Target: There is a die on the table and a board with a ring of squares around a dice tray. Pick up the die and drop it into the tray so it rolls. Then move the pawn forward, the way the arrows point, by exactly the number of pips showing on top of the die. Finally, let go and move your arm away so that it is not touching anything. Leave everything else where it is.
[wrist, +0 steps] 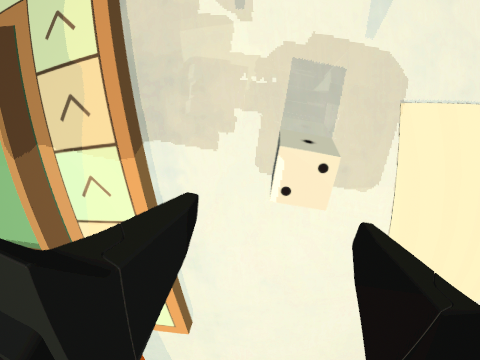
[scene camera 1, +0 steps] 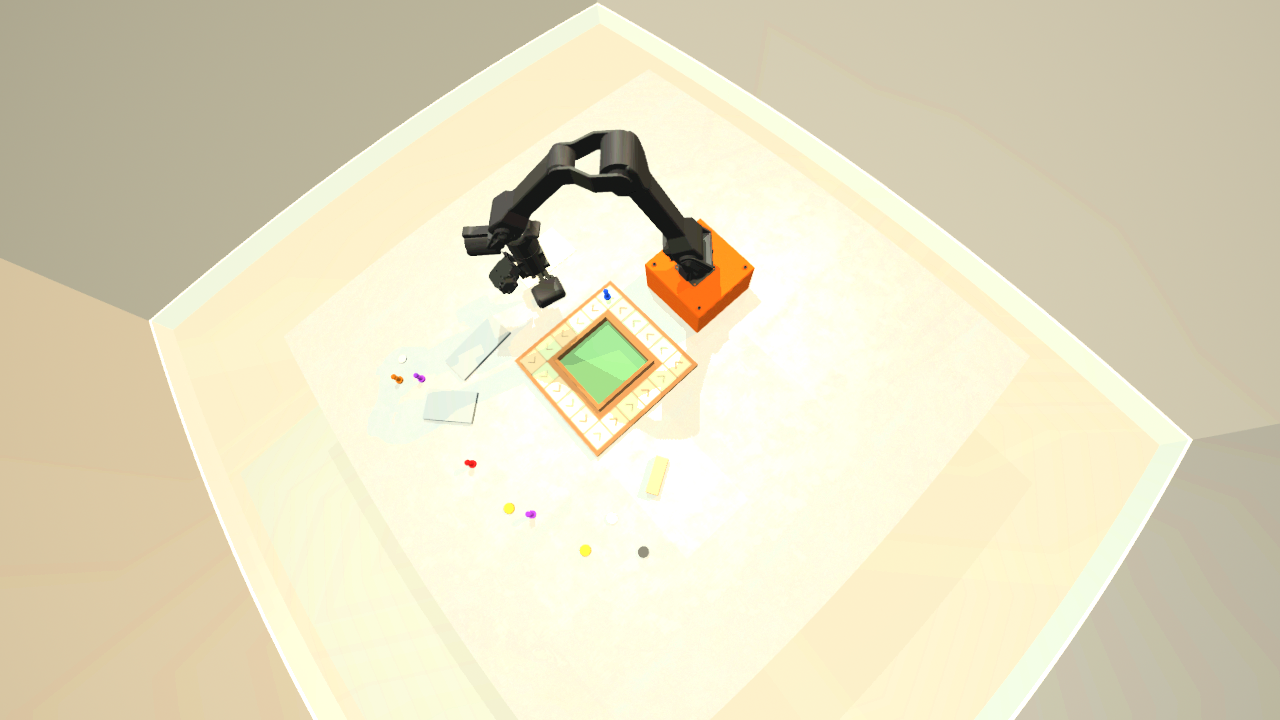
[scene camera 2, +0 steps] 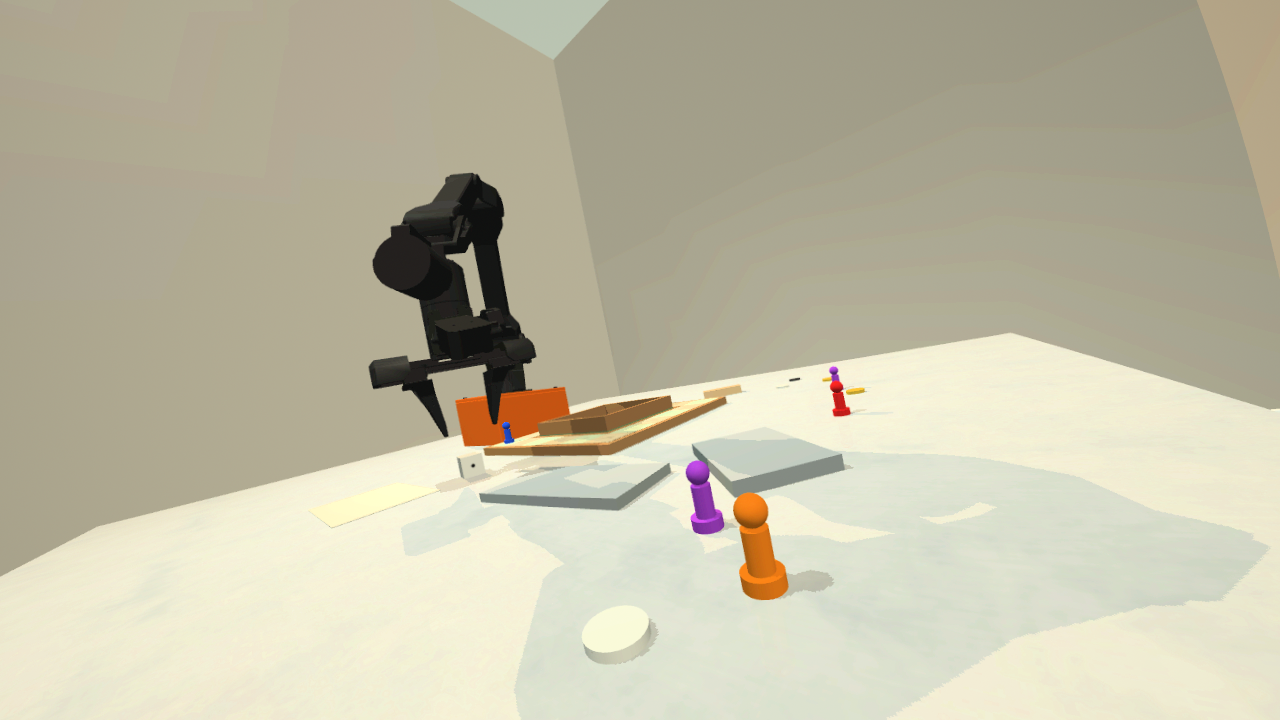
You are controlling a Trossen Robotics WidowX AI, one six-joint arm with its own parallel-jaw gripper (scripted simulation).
The gripper is open and holds nothing. Further things: a white die, a pale card and a green tray.
The gripper shows as well in the wrist view and in scene camera 1.
